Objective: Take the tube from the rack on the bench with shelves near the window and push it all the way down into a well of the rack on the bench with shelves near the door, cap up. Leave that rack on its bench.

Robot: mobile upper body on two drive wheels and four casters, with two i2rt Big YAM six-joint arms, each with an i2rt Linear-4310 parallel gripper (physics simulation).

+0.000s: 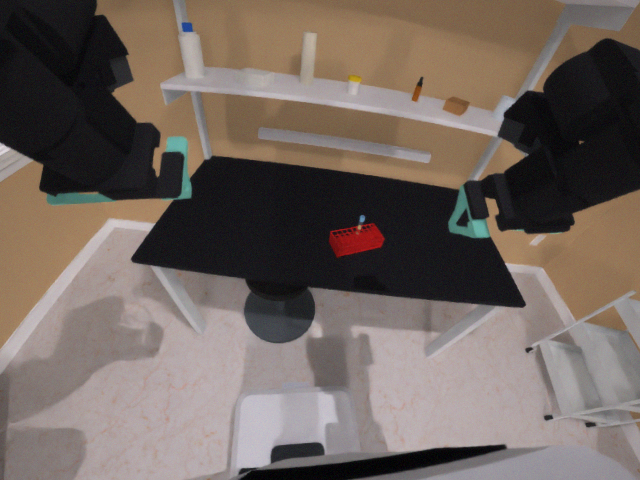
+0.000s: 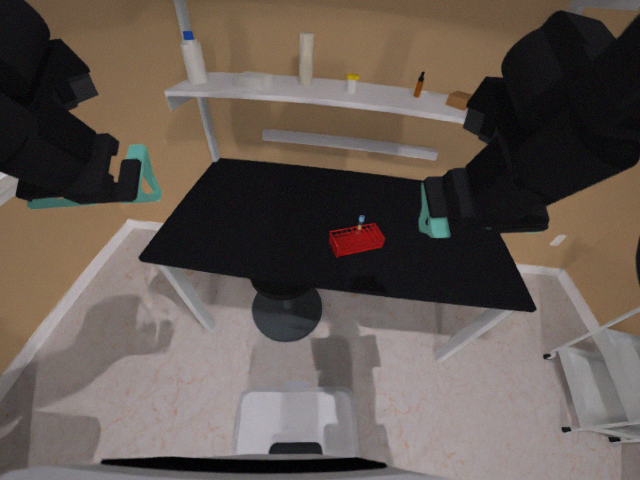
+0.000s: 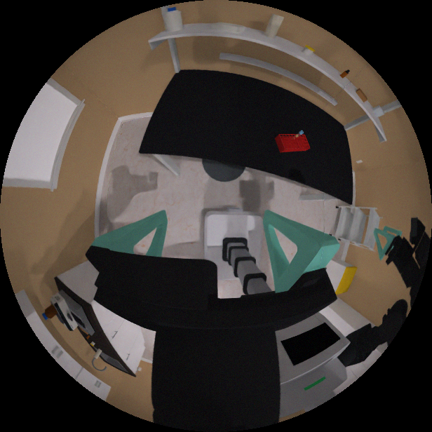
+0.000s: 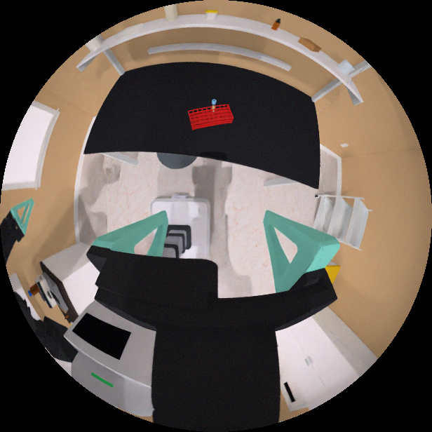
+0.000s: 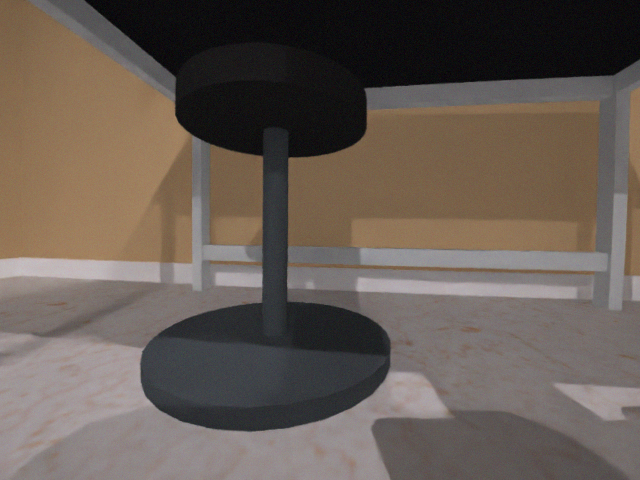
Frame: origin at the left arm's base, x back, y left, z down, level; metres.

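Seen in the pictures: left gripper, fingertip midpoint: (image 1: pixel 153 194) (image 2: pixel 127 198); right gripper, fingertip midpoint: (image 1: pixel 477 226) (image 2: pixel 452 225).
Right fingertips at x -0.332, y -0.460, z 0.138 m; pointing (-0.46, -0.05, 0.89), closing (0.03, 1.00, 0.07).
Offsets run from my right fingertips to a thing's top centre. "spot": to the spot under its first point. Level surfaces: height alone.
A red rack {dz +0.453, dx -0.411, dy +0.004 m} (image 1: pixel 357 243) (image 2: pixel 357 243) (image 3: pixel 294 144) (image 4: pixel 212 120) stands on the black top of a bench with a shelf {dz +0.510 m} (image 1: pixel 248 217) (image 2: pixel 258 217) (image 3: pixel 215 115) (image 4: pixel 150 110). One tube with a blue cap {dz +0.391, dx -0.448, dy -0.007 m} (image 1: pixel 361 219) (image 2: pixel 361 219) (image 3: pixel 301 133) (image 4: pixel 214 102) stands in its back part, cap up. My left gripper (image 1: pixel 118 198) (image 2: pixel 93 204) (image 3: pixel 214 215) is open, high and left of the rack. My right gripper (image 1: pixel 516 231) (image 2: pixel 488 233) (image 4: pixel 215 215) is open, high and right of the rack. Both are well apart from it. A second rack does not show.
A round stool {spot: dz +1.242, dx -0.452, dy +0.320 m} (image 1: pixel 279 315) (image 5: pixel 266 361) stands partly under the bench. The shelf {dz +0.053 m} (image 1: pixel 382 105) above holds bottles and small containers. A white cart (image 1: pixel 573 361) (image 4: pixel 342 220) stands at the right. A window (image 3: pixel 42 135) is at the left. Cabinets (image 3: pixel 115 330) stand behind.
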